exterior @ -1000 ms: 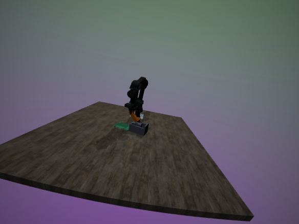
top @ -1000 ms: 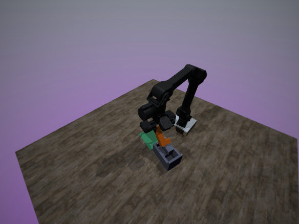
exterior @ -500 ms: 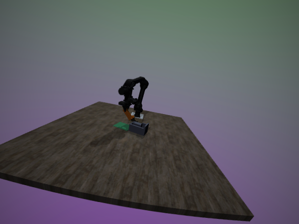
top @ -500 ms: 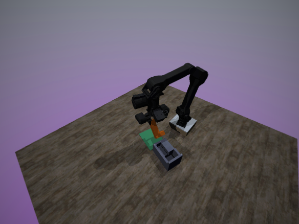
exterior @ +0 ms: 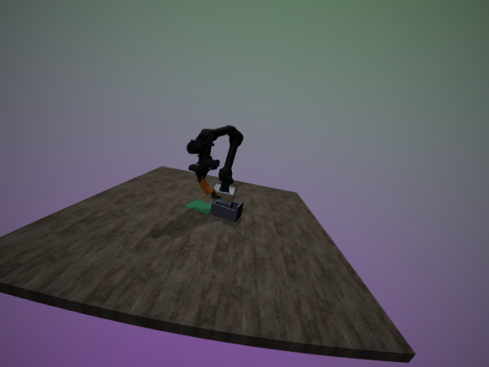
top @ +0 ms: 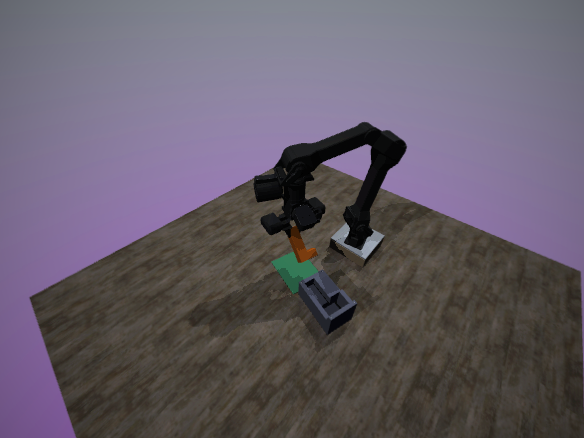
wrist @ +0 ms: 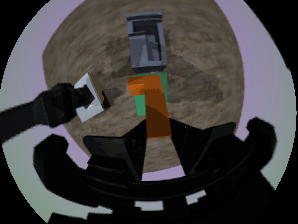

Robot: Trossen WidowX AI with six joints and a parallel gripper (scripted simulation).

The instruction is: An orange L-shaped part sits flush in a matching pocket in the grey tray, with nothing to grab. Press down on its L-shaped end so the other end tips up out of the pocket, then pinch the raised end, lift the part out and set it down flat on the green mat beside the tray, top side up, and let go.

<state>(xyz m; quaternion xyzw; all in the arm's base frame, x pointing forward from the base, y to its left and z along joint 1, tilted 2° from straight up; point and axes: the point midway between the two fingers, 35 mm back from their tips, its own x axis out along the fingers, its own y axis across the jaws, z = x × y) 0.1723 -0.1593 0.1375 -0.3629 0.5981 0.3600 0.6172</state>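
My gripper tip is 1 cm short of the green mat, 2 cm to the right of it and 16 cm above it. Round my gripper tip: orange L-shaped part 4 cm to the left, 3 cm below.
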